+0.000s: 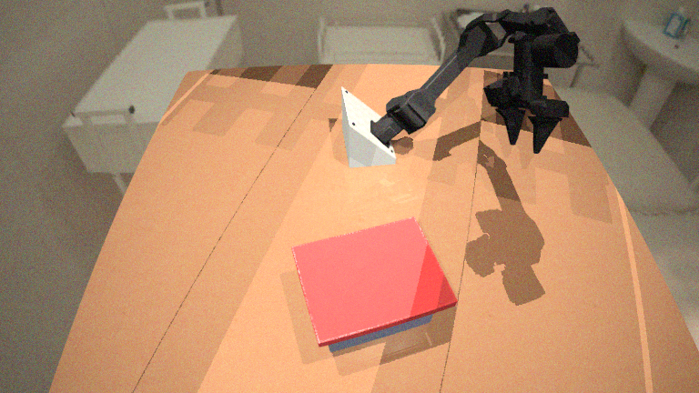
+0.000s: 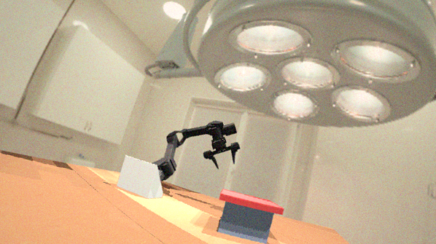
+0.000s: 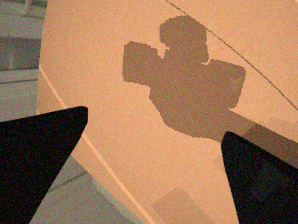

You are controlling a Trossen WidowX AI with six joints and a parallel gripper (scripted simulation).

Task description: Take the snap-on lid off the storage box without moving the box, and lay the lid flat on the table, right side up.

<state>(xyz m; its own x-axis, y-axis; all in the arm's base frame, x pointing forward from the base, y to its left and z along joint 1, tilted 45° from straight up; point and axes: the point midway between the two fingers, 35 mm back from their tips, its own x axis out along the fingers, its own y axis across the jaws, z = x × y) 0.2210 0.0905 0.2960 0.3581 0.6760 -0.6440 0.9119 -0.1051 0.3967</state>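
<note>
My gripper tip is 290 mm to the left of the red lid, 220 mm short of it and 100 mm above it. Round my gripper tip: blue storage box (290 mm to the right, 220 mm ahead, 160 mm below).
</note>
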